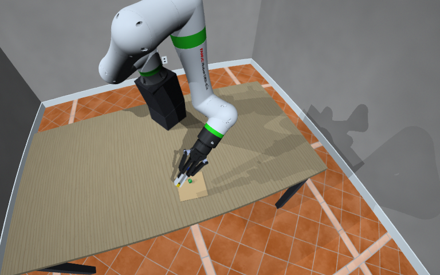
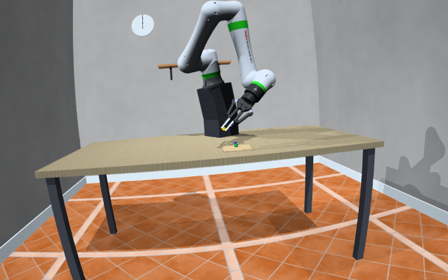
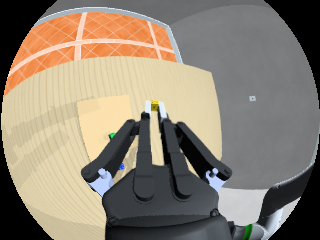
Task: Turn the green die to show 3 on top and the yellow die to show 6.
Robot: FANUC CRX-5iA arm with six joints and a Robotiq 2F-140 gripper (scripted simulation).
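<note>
The green die lies 110 mm below my hand, 40 mm to the left of it and 30 mm behind it. Also, from my hand: tan mat: 120 mm below, 40 mm to the left, 10 mm behind; blue die: 110 mm below, 110 mm behind, 50 mm to the left; yellow die: 20 mm to the right, 20 mm below, 20 mm ahead.
</note>
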